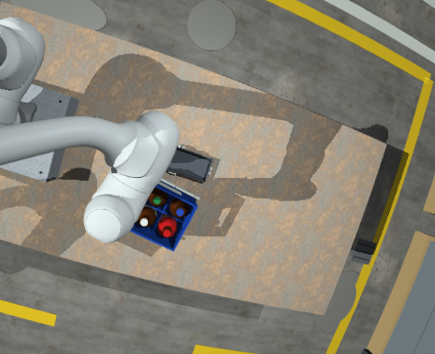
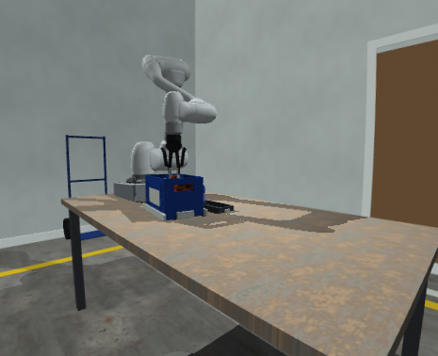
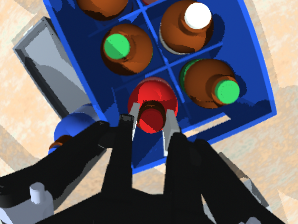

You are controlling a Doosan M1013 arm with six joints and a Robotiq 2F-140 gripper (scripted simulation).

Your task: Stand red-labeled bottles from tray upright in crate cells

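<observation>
My gripper is now 90 mm above the red-labeled bottle. From my hand the other things lie so: red bottle (150 mm ahead, 130 mm to the right, 90 mm below); blue-capped bottle (130 mm to the left, 90 mm below, 40 mm ahead); blue crate (90 mm below, 70 mm to the right, 70 mm ahead).
</observation>
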